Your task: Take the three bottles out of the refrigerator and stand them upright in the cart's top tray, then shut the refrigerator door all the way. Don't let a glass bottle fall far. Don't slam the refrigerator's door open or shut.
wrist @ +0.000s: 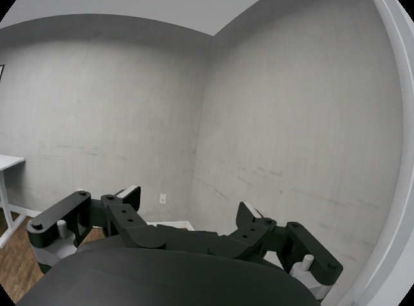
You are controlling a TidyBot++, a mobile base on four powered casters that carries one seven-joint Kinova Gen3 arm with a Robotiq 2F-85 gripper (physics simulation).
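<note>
My gripper is open, its two fingers wide apart at the bottom of the wrist view, with no object between them. A pale upright panel runs down the right edge of the view, curved by the lens; it looks like part of the refrigerator or its door, but too little shows to tell which. The three bottles, the refrigerator's shelves and the cart's top tray do not show in this view.
Grey walls meet in a corner ahead. A white table with a white leg stands at the far left on the brown wooden floor. A wall outlet and a low white baseboard show beyond the fingers.
</note>
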